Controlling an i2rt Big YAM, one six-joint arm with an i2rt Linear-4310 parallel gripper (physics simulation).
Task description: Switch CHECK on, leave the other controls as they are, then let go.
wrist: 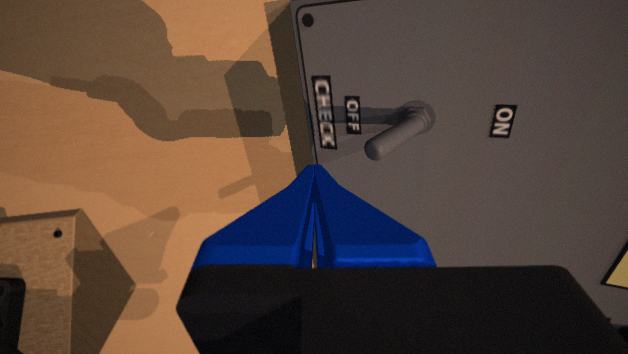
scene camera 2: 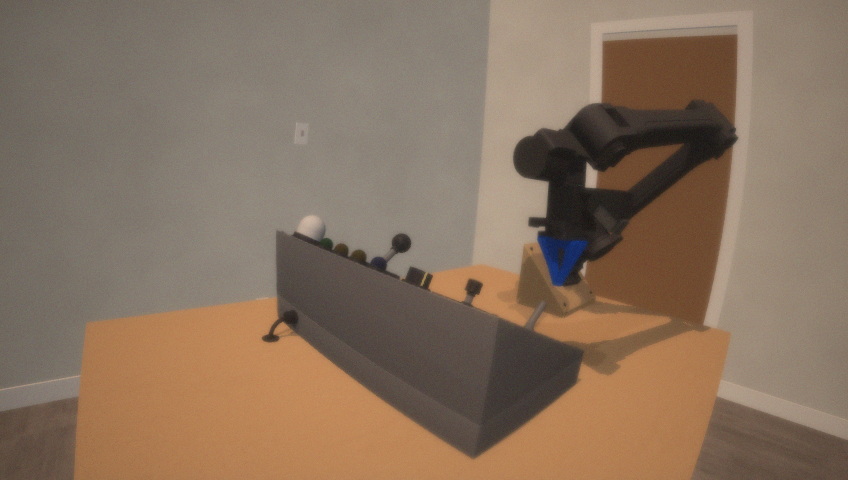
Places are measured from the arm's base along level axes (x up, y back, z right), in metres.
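Where they show: gripper, fingertip midpoint: (wrist: 314, 176) (scene camera 2: 557, 285); arm's base at its link origin: (scene camera 2: 559, 265).
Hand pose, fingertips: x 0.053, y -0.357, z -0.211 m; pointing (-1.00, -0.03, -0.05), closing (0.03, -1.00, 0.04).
Note:
Each offset is from my fingertips to the top centre of the thing. "spot": to the spot under its first point.
The CHECK switch lever @[dx -0.018, dy -0.047, dz -0.001 m] (scene camera 2: 536, 314) (wrist: 398, 134) is a grey rod on the sloped console (scene camera 2: 386, 333) (wrist: 465, 200). In the wrist view it leans left, toward the OFF label @[spot: dx -0.073, dy -0.028, dz +0.001 m] (wrist: 352, 115) and the CHECK label @[dx -0.078, dy -0.010, dz +0.002 m] (wrist: 324, 112), away from the ON label @[spot: dx -0.037, dy -0.106, dz -0.006 m] (wrist: 503, 121). My gripper (scene camera 2: 558, 284) (wrist: 314, 176) is shut, with its blue fingertips together and nothing between them. In the wrist view the tips are left of the lever's end, apart from it, over the console's edge near the CHECK label. In the scene view they are above and to the right of the lever.
The console also bears a black ball-topped lever @[dx +0.018, dy -0.027, dz +0.362 m] (scene camera 2: 401, 242), a black knob @[dx -0.017, dy -0.075, dz +0.238 m] (scene camera 2: 418, 278), a small black-capped control @[dx -0.011, dy -0.067, dz +0.118 m] (scene camera 2: 473, 288), a white dome @[spot: dx +0.041, dy -0.244, dz +0.333 m] (scene camera 2: 311, 228) and several coloured domes. A wooden block (scene camera 2: 550, 285) (wrist: 37, 250) stands near the gripper. A yellow label @[spot: dx -0.001, dy -0.191, dz +0.086 m] (wrist: 619, 272) shows at the wrist view's right edge.

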